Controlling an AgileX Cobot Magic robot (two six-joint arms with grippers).
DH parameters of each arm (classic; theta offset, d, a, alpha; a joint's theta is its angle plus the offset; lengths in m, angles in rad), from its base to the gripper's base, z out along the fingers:
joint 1: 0 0.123 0 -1.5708
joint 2: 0.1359 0 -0.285 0
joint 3: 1.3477 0 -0.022 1.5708
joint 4: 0 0.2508 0 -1.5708
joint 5: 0 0 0.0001 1.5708
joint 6: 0 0.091 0 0
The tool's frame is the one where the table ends.
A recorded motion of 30 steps. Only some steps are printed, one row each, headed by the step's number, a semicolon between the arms.
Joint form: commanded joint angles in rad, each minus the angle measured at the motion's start. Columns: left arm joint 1, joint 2, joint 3, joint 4, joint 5, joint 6; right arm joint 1, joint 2, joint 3, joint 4, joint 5, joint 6.
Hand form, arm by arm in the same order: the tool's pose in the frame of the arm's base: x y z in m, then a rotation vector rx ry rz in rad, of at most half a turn. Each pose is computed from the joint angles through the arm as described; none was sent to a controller.
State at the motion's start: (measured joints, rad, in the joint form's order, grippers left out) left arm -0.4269 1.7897 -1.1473 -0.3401 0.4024 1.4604; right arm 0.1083 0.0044 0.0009 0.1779 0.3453 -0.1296
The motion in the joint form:
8: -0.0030 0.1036 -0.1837 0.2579 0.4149 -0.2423; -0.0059 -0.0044 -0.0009 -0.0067 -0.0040 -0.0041
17: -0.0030 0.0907 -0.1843 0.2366 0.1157 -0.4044; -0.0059 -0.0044 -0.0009 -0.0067 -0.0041 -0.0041
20: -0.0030 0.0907 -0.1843 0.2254 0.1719 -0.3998; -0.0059 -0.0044 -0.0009 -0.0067 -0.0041 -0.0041
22: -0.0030 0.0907 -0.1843 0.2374 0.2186 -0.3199; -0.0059 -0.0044 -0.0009 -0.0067 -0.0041 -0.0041
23: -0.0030 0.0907 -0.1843 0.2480 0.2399 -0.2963; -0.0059 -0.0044 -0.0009 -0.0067 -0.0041 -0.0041
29: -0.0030 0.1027 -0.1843 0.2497 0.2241 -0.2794; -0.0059 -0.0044 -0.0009 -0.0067 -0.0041 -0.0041
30: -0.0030 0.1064 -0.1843 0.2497 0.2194 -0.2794; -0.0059 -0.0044 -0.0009 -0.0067 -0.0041 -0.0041
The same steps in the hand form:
8: 0.3470 -0.1651 0.1961 2.0504 1.9911 0.0642; 0.0528 0.0107 0.1828 -0.1083 1.8190 0.1440
17: 0.3688 -0.1742 0.2128 1.6557 1.9428 0.1437; 0.0528 0.0107 0.1829 -0.1083 1.8189 0.1440
20: 0.3645 -0.1734 0.2101 1.6892 1.9827 0.1113; 0.0528 0.0107 0.1829 -0.1083 1.8189 0.1440
22: 0.3612 -0.1716 0.2080 1.8107 1.9403 0.1295; 0.0528 0.0107 0.1829 -0.1083 1.8189 0.1440
23: 0.3598 -0.1705 0.2071 1.8573 1.9282 0.1375; 0.0528 0.0107 0.1829 -0.1083 1.8189 0.1440
29: 0.3620 -0.1713 0.2029 1.8720 1.9106 0.1473; 0.0528 0.0107 0.1829 -0.1083 1.8189 0.1440
30: 0.3626 -0.1715 0.2016 1.8711 1.9103 0.1481; 0.0528 0.0107 0.1829 -0.1083 1.8189 0.1440

